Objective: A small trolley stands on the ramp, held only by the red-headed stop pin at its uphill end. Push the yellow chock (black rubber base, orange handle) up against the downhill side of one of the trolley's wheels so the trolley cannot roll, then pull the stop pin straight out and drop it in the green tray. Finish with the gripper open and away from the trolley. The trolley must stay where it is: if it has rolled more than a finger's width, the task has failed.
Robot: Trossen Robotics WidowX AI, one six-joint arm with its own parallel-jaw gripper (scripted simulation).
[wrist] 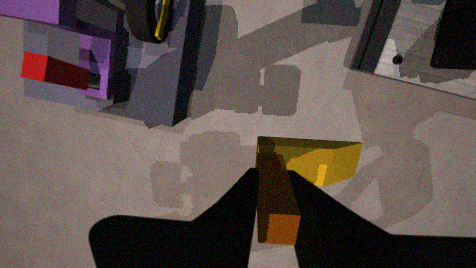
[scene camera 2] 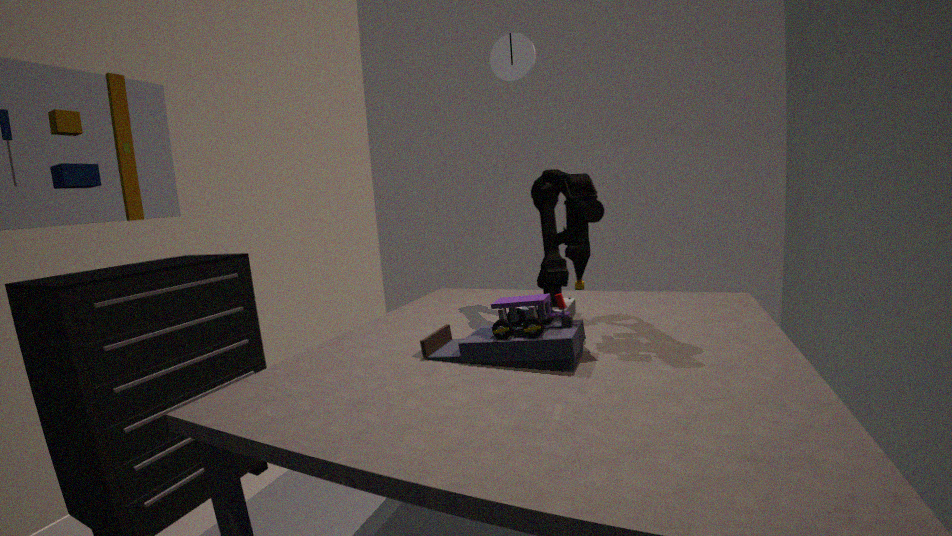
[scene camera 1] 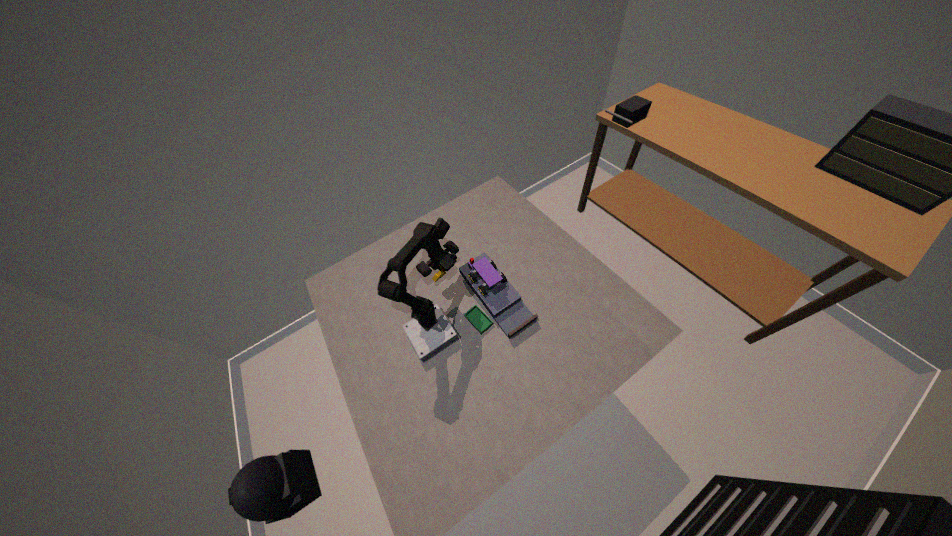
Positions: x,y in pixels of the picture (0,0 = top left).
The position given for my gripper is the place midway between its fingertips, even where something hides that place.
My gripper shows in the wrist view (270,177), in scene camera 2 (579,279) and in scene camera 1 (442,269).
